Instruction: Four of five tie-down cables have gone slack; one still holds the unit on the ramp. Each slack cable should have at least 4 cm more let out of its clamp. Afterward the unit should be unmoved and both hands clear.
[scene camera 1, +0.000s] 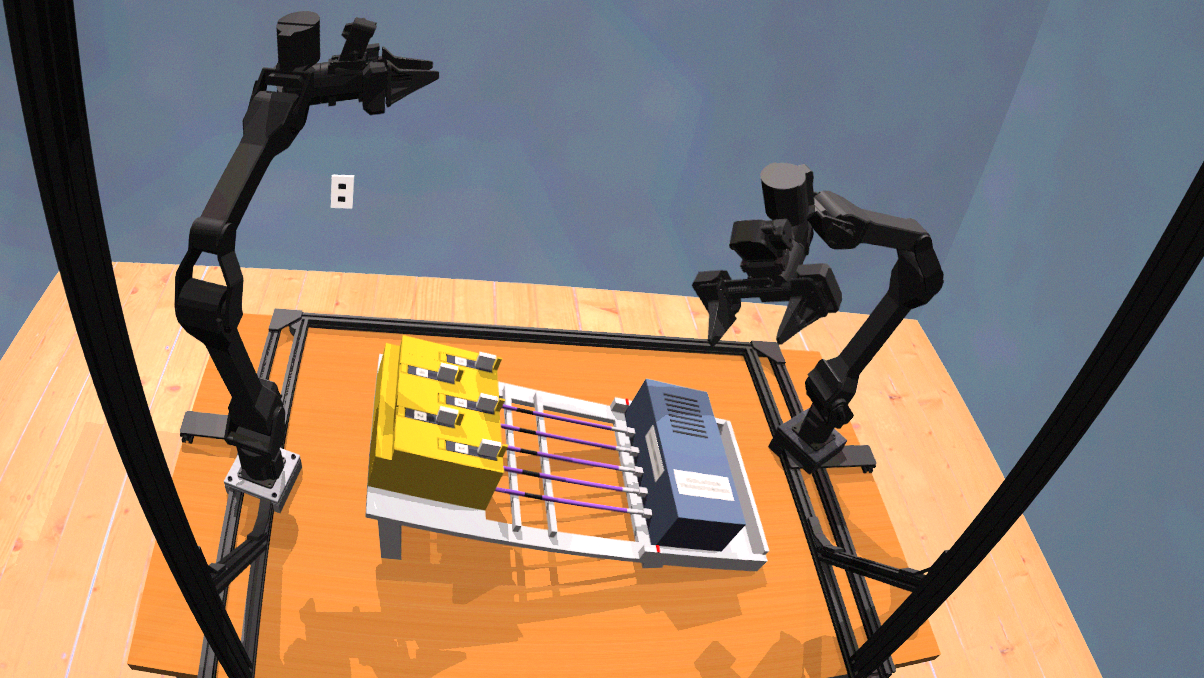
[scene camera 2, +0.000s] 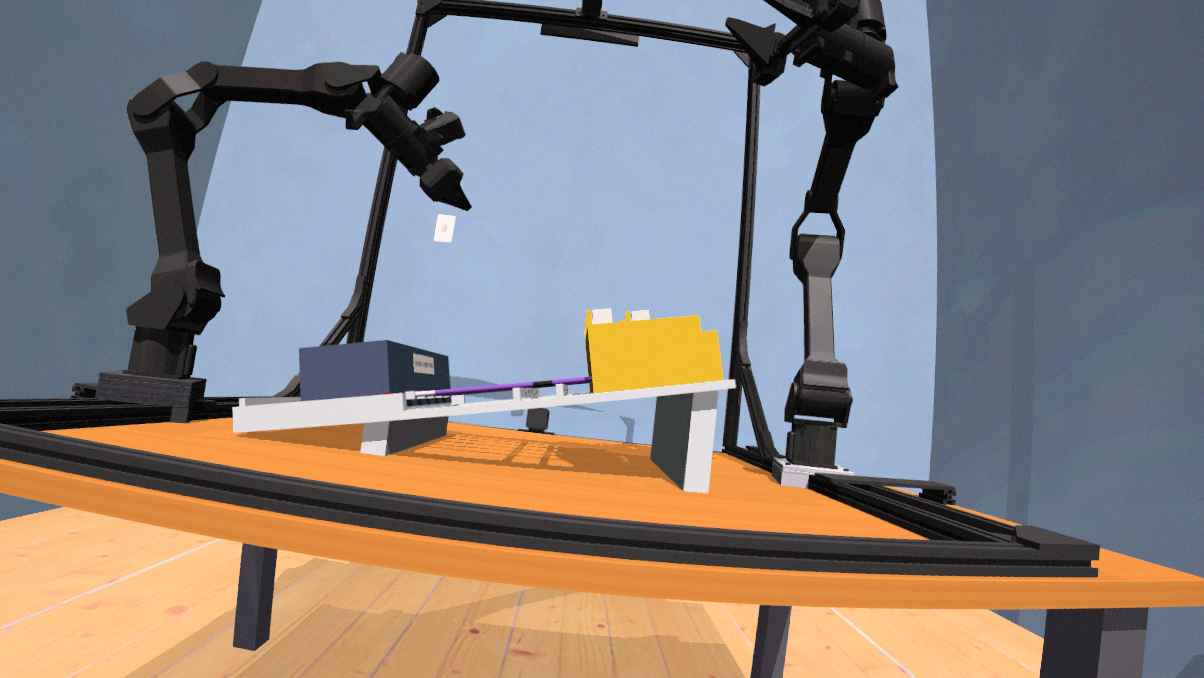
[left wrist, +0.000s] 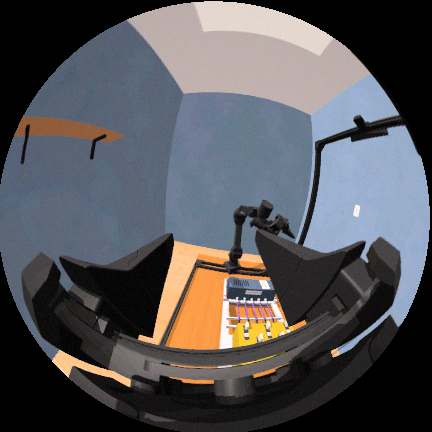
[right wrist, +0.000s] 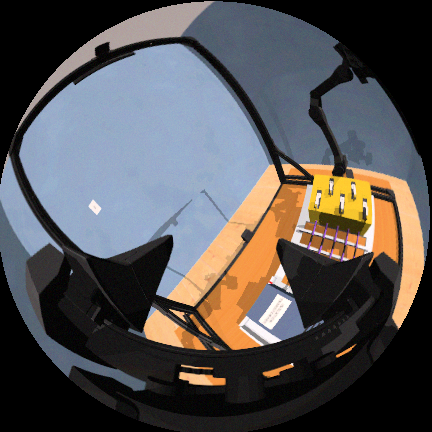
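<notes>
The dark blue unit (scene camera 1: 686, 459) (scene camera 2: 345, 372) (left wrist: 245, 287) (right wrist: 287, 307) sits at the low end of the white ramp (scene camera 1: 581, 547) (scene camera 2: 320, 414). A yellow clamp block (scene camera 1: 438, 475) (scene camera 2: 652, 353) (left wrist: 242, 334) (right wrist: 340, 220) with several grey-white levers stands at the high end. Several purple cables (scene camera 1: 572, 461) (scene camera 2: 497, 386) run between block and unit; they look nearly straight, and which are slack I cannot tell. My left gripper (scene camera 1: 433, 69) (left wrist: 214, 236) is open and empty, high at the upper left of scene camera 1. My right gripper (scene camera 1: 745, 341) (right wrist: 226, 242) is open and empty, above and behind the unit.
A black frame (scene camera 1: 522, 330) (scene camera 2: 505, 528) borders the orange table (scene camera 1: 337, 539) (scene camera 2: 547, 480), with uprights and slanting posts around it. White crossbars (scene camera 1: 543, 471) lie under the cables. The ramp stands on legs (scene camera 1: 390, 539) (scene camera 2: 697, 442).
</notes>
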